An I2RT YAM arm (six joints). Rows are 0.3 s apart.
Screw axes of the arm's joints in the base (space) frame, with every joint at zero. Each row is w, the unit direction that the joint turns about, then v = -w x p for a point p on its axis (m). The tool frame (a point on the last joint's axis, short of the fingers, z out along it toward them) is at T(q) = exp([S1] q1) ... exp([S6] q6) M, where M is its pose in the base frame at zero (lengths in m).
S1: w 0 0 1 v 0 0 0
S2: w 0 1 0 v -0.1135 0 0.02
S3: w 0 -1 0 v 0.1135 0 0.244
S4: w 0 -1 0 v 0.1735 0 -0.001
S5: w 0 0 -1 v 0 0.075 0
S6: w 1 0 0 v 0 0.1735 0
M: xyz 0.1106 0 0.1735 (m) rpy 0 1.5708 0 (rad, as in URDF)
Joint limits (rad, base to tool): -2.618..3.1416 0..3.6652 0..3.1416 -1.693..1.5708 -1.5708..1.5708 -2.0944..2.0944
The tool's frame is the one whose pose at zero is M.
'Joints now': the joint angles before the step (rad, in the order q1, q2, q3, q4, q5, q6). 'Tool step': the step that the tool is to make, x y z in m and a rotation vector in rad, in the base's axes. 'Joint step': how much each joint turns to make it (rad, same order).
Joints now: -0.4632, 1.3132, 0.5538, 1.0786, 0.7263, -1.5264
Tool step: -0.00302, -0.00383, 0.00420, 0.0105, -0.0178, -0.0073
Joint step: -0.0184, -0.0161, 0.0107, -0.0335, -0.0052, 0.0268
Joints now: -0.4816, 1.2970, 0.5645, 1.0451, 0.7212, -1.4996
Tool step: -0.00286, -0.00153, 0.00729, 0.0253, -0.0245, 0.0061
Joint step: -0.0107, -0.0331, 0.0199, -0.0758, -0.0060, 0.0495
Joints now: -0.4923, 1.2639, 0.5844, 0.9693, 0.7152, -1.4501
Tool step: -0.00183, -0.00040, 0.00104, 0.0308, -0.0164, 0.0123
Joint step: -0.0054, -0.0201, 0.0055, -0.0589, -0.0076, 0.0507
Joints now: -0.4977, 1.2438, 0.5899, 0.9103, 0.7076, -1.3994
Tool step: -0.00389, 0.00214, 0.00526, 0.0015, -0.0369, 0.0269
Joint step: -0.0024, -0.0302, -0.0009, -0.0193, -0.0234, 0.0337
